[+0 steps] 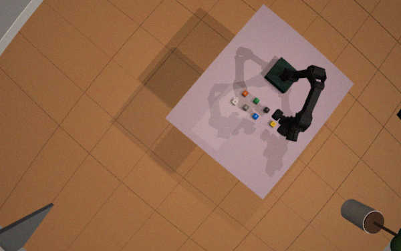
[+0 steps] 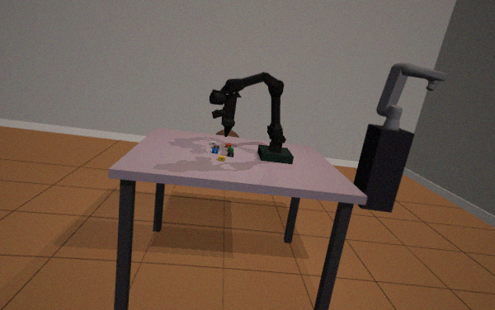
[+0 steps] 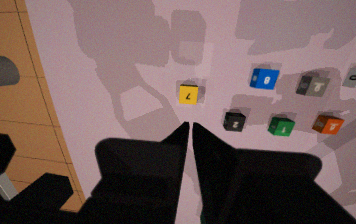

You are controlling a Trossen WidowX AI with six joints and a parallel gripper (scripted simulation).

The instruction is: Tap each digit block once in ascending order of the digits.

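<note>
Now: the blue block 50 mm ahead of my gripper tip, 130 mm to the right of it and 120 mm below it. Round my gripper tip: green block 30 mm behind, 190 mm to the right, 120 mm below; then yellow block 10 mm ahead, 120 mm below; then dark block 40 mm behind, 100 mm to the right, 120 mm below.
</note>
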